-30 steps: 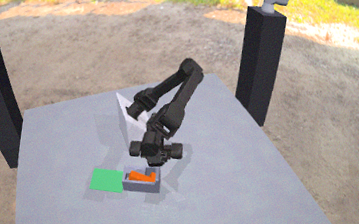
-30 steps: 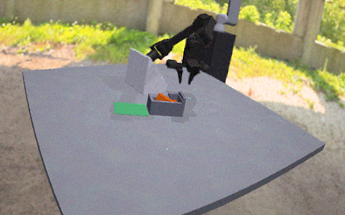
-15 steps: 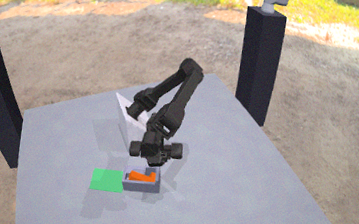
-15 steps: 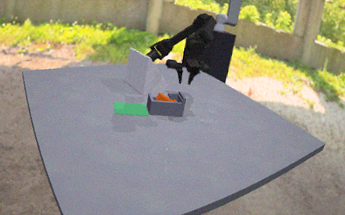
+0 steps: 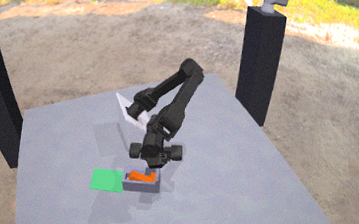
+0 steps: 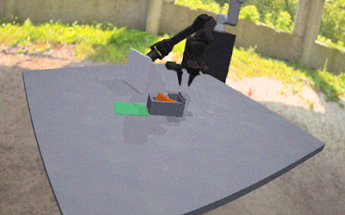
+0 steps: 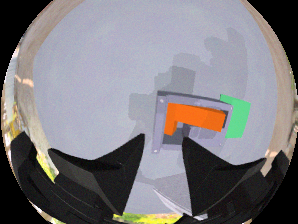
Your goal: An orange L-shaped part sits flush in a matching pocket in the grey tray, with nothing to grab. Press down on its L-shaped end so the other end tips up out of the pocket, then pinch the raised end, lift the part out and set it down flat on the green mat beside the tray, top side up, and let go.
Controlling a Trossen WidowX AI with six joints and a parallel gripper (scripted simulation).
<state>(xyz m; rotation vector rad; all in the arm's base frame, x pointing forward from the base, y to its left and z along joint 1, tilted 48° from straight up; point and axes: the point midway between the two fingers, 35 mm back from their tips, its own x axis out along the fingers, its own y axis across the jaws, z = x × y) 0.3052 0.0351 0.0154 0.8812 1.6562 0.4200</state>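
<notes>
My gripper tip is 9 cm above the orange L-shaped part, 4 cm to the left of it and 2 cm past it. From my gripper tip the other things lie so: green mat 20 cm to the right, 15 cm below, 8 cm behind.
</notes>
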